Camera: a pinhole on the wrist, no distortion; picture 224 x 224 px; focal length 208.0 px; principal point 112.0 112.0 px. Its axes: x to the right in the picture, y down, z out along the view. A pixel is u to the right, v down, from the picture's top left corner.
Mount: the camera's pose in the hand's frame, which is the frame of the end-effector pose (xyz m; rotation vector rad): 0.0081 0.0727 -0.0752 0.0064 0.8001 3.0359
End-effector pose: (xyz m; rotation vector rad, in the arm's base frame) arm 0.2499 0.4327 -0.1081 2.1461 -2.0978 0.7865
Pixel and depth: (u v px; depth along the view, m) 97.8 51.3 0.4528
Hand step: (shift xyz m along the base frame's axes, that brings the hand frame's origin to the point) -0.3077 -0.1668 -0.3349
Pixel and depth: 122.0 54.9 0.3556
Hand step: -0.2540 -0.0904 -0.2699
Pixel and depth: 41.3 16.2 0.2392
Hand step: -0.2489 -0.1371 -0.1244
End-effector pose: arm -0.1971 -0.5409 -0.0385 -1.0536 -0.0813 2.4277
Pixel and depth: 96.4 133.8 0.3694
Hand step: -0.2986 -0.1411 0.1072
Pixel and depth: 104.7 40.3 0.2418
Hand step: -0.1851 -0.2114 -0.0099
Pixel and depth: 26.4 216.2 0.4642
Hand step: -0.4679 0.0654 0.1513
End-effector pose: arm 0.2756 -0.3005 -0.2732 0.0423 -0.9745 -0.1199
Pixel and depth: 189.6 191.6 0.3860
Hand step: -0.3398 0.1561 0.0891
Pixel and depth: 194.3 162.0 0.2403
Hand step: -0.1707 0.1534 0.0333
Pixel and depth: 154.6 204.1 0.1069
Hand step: -0.0346 0.0860 0.0197
